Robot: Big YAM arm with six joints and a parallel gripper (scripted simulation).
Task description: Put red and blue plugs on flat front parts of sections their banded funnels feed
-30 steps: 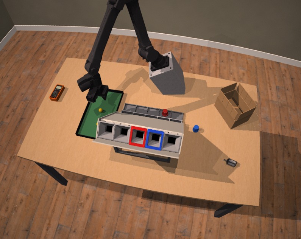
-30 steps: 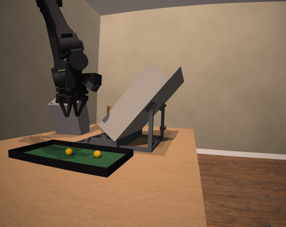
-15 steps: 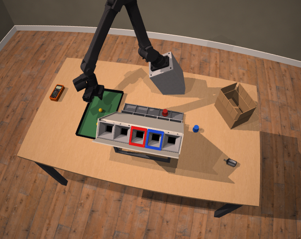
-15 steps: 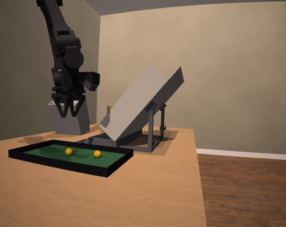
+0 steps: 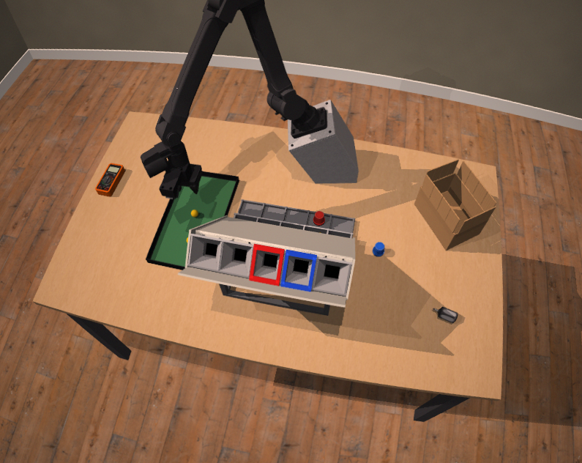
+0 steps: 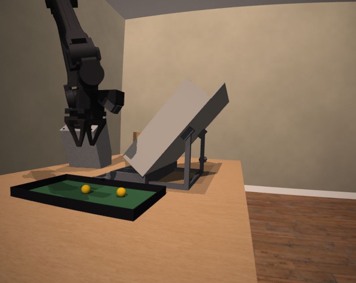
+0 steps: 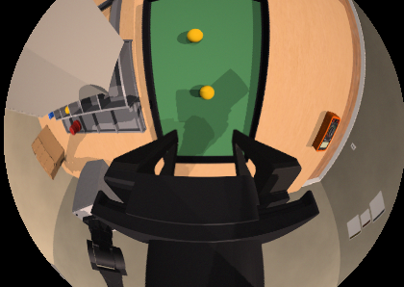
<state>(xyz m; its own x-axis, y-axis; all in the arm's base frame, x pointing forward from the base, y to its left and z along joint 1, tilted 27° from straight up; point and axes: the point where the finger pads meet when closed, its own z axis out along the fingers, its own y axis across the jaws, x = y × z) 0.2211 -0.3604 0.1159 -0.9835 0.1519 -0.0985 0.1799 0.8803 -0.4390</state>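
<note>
Right now the green marble tray is 20 mm ahead of my hand and 140 mm below it. The rest, counted from my hand: multimeter (150 mm behind, 360 mm to the right, 130 mm below); sloped cover (200 mm ahead, 300 mm to the left, 60 mm above); dark object (340 mm ahead, 790 mm to the left, 130 mm below).
</note>
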